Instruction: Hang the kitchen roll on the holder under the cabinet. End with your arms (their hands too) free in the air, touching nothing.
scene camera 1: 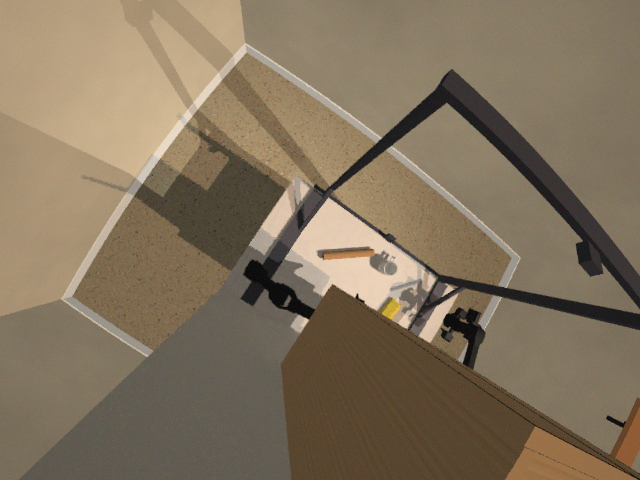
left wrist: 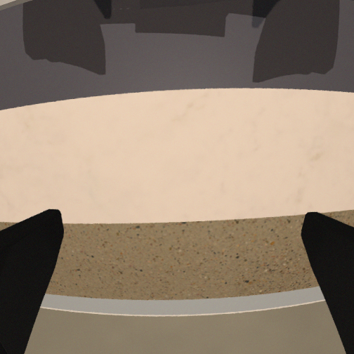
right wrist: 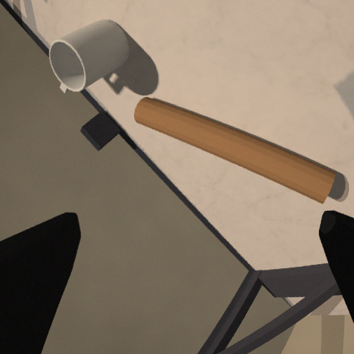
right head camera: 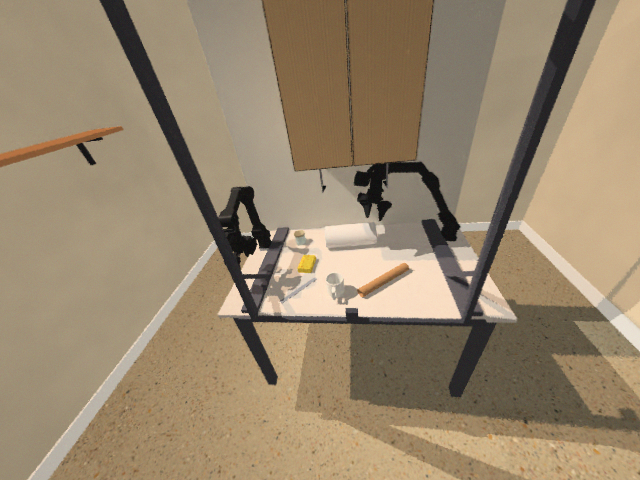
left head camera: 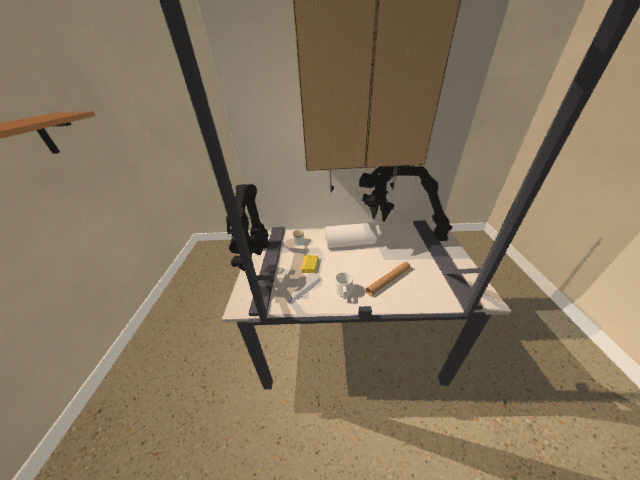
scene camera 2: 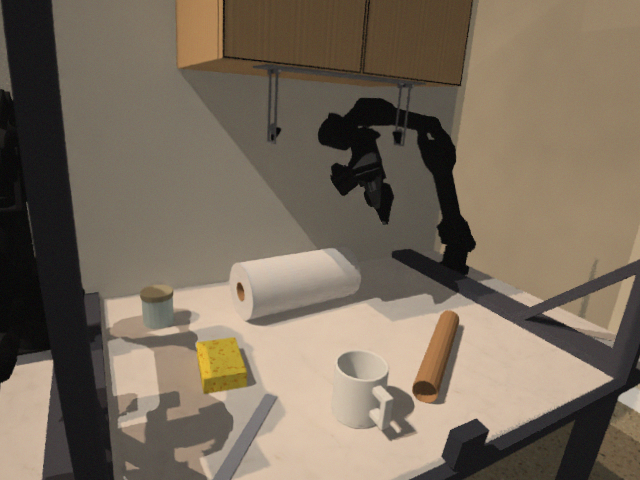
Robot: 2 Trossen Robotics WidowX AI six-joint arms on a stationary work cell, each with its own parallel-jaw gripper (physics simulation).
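Places are measured from the left arm's base along level axes (x right, y up, z back), in centimetres.
Where they show: left gripper, fingertip midpoint: (right head camera: 243,262) (scene camera 2: 1,386); right gripper, fingertip midpoint: (right head camera: 373,219) (left head camera: 378,220) (scene camera 2: 381,217); left arm's base at its link origin: (right head camera: 265,244) (scene camera 2: 36,343); right arm's base at its link origin: (scene camera 1: 253,268) (right head camera: 448,235) (left head camera: 440,235) (scene camera 2: 453,265).
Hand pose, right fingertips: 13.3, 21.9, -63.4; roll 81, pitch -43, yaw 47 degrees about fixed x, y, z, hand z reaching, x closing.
Note:
Things, the pixels of their top centre, and the offset from my right fingertips, as dx, dy, dz.
- white kitchen roll at its top centre: (scene camera 2: 298,255) (right head camera: 349,226) (left head camera: 350,226) -13.3, -11.6, +11.8
- white mug at its top centre: (scene camera 2: 367,369) (right head camera: 334,281) (left head camera: 344,280) (scene camera 1: 392,266) +24.5, -15.2, +19.1
- brown tube at its top centre: (scene camera 2: 440,340) (right head camera: 384,276) (left head camera: 389,274) (scene camera 1: 349,254) +17.7, -19.7, -3.3
- yellow sponge at its top centre: (scene camera 2: 220,356) (left head camera: 309,261) (right head camera: 306,261) (scene camera 1: 391,310) +4.5, -20.8, +35.1
- grey strip at its top centre: (scene camera 2: 243,441) (left head camera: 305,290) (right head camera: 298,289) (scene camera 1: 406,284) +21.6, -23.6, +37.0
- lidded jar at its top centre: (scene camera 2: 156,290) (left head camera: 298,232) (right head camera: 299,232) -16.9, -16.8, +41.9
The white kitchen roll (left head camera: 350,236) (right head camera: 351,236) (scene camera 2: 297,282) lies on its side at the back of the table, its brown core facing left in scene camera 2. The holder's two thin metal arms, the left arm (scene camera 2: 272,105) and the right arm (scene camera 2: 403,113), hang empty from a bar under the cabinet (left head camera: 372,93) (right head camera: 351,87) (scene camera 2: 294,33). My right gripper (left head camera: 379,218) (right head camera: 374,217) (right wrist: 203,226) is open and empty, in the air above the roll's right end, below the holder. My left gripper (left wrist: 185,224) is open and empty over the table's left edge, away from the roll.
A white mug (scene camera 2: 359,390) (right wrist: 92,55), a brown tube (scene camera 2: 436,356) (right wrist: 235,150), a yellow sponge (scene camera 2: 221,364) (left head camera: 310,264), a grey strip (scene camera 2: 247,436) and a lidded jar (scene camera 2: 157,308) (left head camera: 298,237) are on the table. Dark frame posts (left head camera: 206,129) (right head camera: 175,139) rise at the table's front corners.

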